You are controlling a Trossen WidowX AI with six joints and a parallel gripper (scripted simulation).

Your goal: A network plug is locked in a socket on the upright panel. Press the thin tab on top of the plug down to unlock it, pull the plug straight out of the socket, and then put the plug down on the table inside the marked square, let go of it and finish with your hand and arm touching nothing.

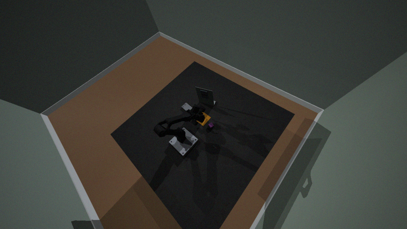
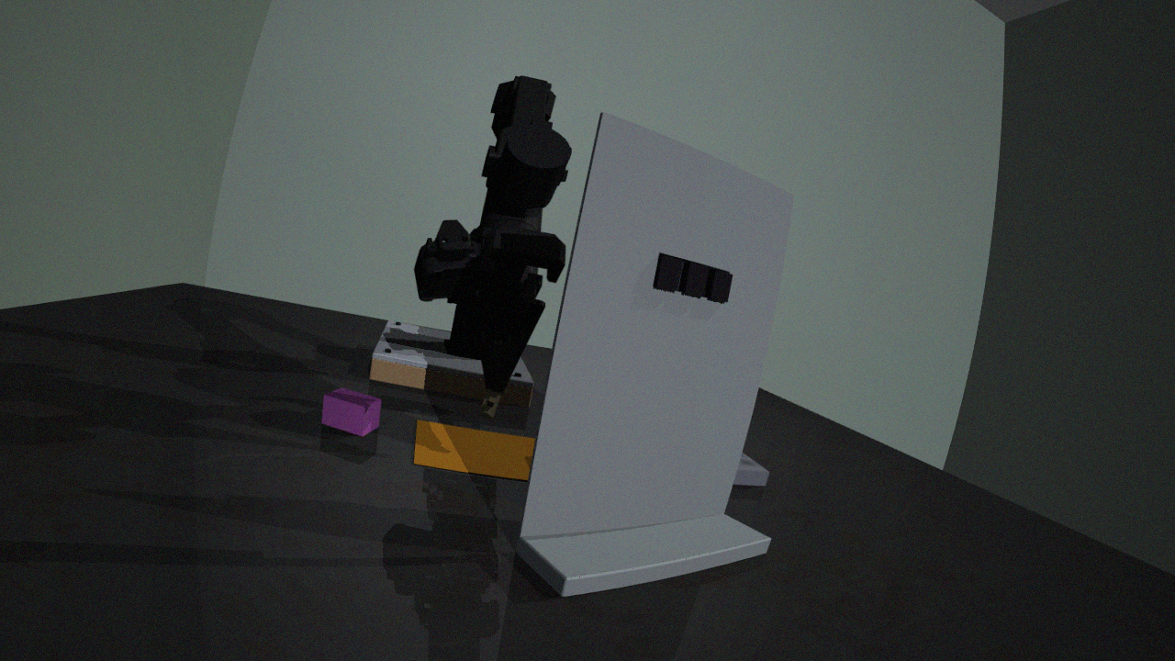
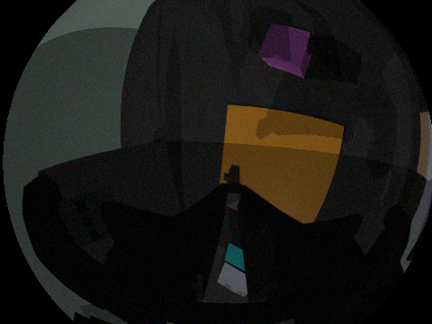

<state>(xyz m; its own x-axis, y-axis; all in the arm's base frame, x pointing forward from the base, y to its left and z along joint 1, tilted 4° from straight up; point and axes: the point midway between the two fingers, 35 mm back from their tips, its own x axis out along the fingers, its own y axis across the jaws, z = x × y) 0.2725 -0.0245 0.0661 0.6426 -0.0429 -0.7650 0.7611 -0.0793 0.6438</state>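
The orange marked square is 1 cm behind my gripper tip and 5 cm below it. Round my gripper tip: upright panel: 16 cm ahead, 7 cm to the left, 6 cm above; flat grey tile: 22 cm to the left, 5 cm below.
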